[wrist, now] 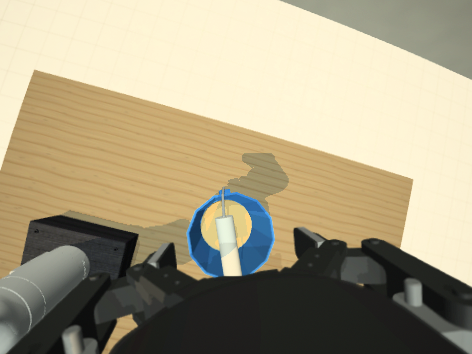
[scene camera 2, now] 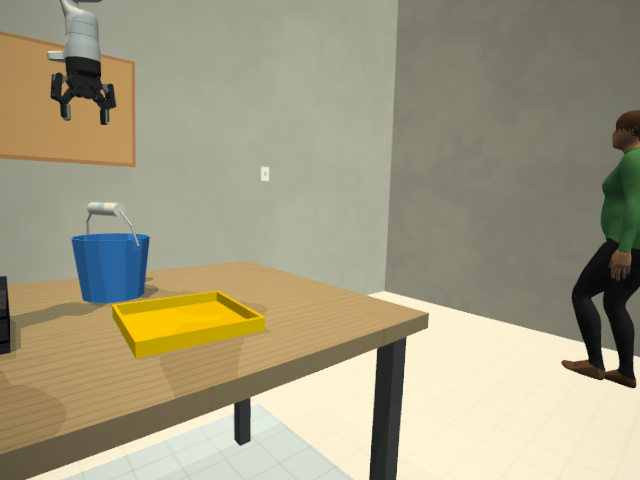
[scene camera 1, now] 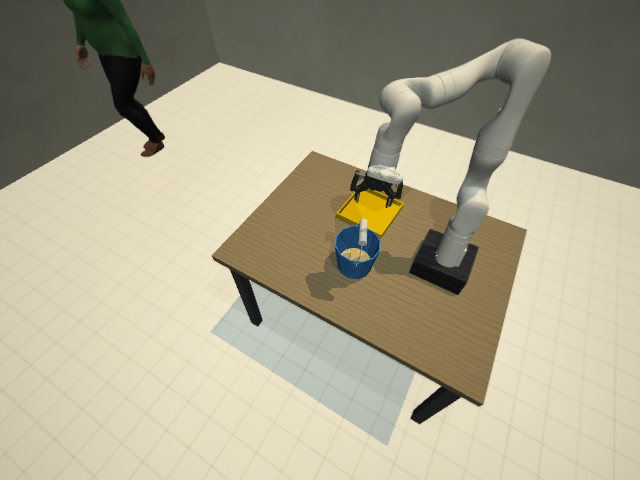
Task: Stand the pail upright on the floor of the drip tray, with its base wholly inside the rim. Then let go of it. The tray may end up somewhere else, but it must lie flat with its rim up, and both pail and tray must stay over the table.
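Seen in the pictures: gripper, fingertip midpoint: (wrist: 235,248) (scene camera 2: 86,122) (scene camera 1: 371,203); arm's base, origin of the base link: (wrist: 67,266) (scene camera 1: 446,258).
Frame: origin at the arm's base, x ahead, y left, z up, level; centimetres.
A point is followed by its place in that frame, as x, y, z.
Observation:
The blue pail (scene camera 1: 347,266) {36.2, 16.9, 0.8} (scene camera 2: 111,268) {31.4, 1.6, -0.3} (wrist: 262,232) {42.6, 8.7, 0.7} stands upright on the wooden table, beside the drip tray and apart from it. Its wire handle stands up, with a pale cylindrical grip (scene camera 1: 363,231) {33.3, 9.6, 14.9} (scene camera 2: 104,208) {32.3, 6.5, 13.6} (wrist: 227,245) {33.1, 9.4, 14.9} above the opening. The yellow drip tray (scene camera 1: 369,211) {35.6, -22.7, -8.6} (scene camera 2: 201,338) {31.3, -33.9, -7.8} lies flat, rim up, on the table; it does not show in the wrist view. My gripper (scene camera 1: 373,203) {31.6, 14.4, 34.7} (scene camera 2: 85,118) {31.6, 14.4, 34.7} (wrist: 235,248) {31.6, 14.4, 34.7} is open and empty, pointing down, high above the pail's handle. In the wrist view the grip shows between the fingers, partly hidden by the gripper body.
The arm's black base block (scene camera 1: 439,276) {1.4, 7.8, -2.5} (wrist: 85,237) {3.6, 6.5, 0.4} stands on the wooden table (scene camera 1: 279,222) {74.0, -2.8, -8.9} (scene camera 2: 310,289) {75.7, -23.7, -8.9} (wrist: 125,130) {7.0, 32.5, -8.9}, to the pail's right in scene camera 1. A person in a green top (scene camera 1: 111,31) (scene camera 2: 625,186) is on the room floor, away from the table.

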